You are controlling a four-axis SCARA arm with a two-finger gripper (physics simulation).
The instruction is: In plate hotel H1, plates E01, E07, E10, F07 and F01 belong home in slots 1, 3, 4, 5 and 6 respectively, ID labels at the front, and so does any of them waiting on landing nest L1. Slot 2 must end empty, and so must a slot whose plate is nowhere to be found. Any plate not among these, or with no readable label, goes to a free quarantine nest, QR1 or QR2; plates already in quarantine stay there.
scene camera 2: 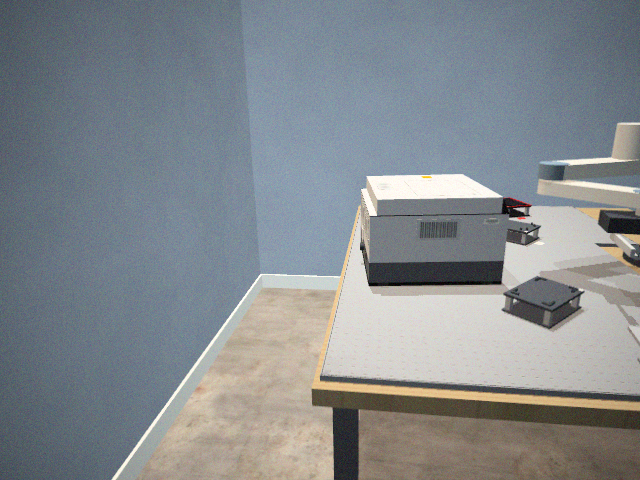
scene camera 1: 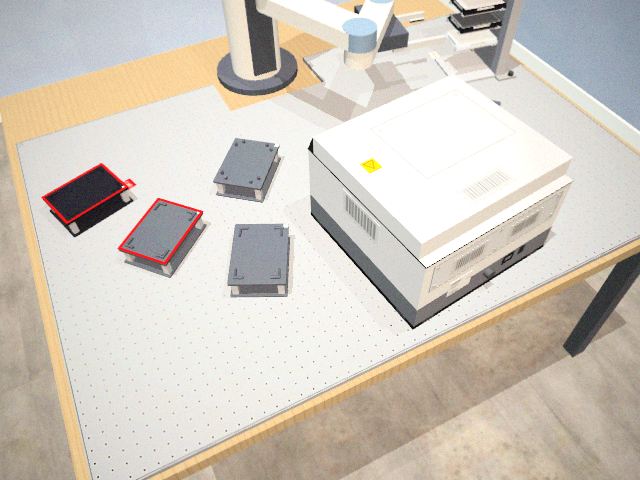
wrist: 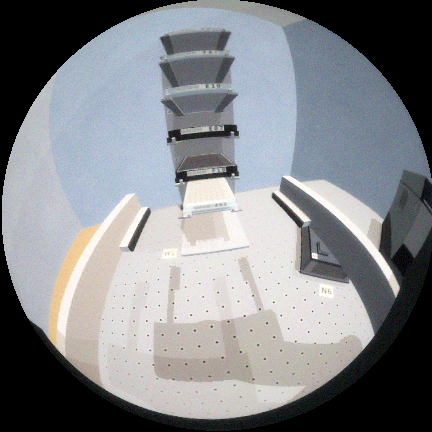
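Pixels of known places: gripper, fingertip midpoint: [scene camera 1: 433,26] [wrist: 210,191]; arm's base at its link origin: [scene camera 1: 257,71].
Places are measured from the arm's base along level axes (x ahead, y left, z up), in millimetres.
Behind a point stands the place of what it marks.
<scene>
Plate hotel H1 [scene camera 1: 509,38] @[x 389, y 628, z 137 mm] [wrist: 239,237] @[x 354, y 507, z 21 mm] stands ahead of my gripper [wrist: 210,191] @[x 286, y 433, z 175 mm], which is partly open and empty, apart from the plates. In the wrist view, from the bottom, H1 holds a white plate [wrist: 209,192] @[x 305, y 534, z 125 mm] with a blurred label starting E0, a black plate [wrist: 207,173] @[x 298, y 498, z 170 mm] whose label seems to read F10, a black plate E07 [wrist: 202,131] @[x 297, y 499, z 224 mm], plate E10 [wrist: 200,90] @[x 298, y 497, z 274 mm], and two higher plates, the fifth [wrist: 197,56] @[x 297, y 497, z 325 mm] and the top one [wrist: 196,33], with labels too blurred to read. Two red-rimmed nests [scene camera 1: 85,193] @[x 357, y -585, z 63 mm] [scene camera 1: 160,230] @[x 554, y -459, z 63 mm] bear no plate. L1 cannot be identified.
A large white instrument [scene camera 1: 439,139] @[x 776, y 99, z 267 mm] [scene camera 2: 434,232] @[x 782, y 276, z 172 mm] stands on the table. Two grey nests [scene camera 1: 248,162] @[x 440, y -201, z 63 mm] [scene camera 1: 259,254] @[x 720, y -289, z 62 mm] stand left of it in scene camera 1. Nest N6 [wrist: 322,250] @[x 456, y 383, z 62 mm] lies beyond the right finger. A dark device [wrist: 410,215] shows at the right edge.
</scene>
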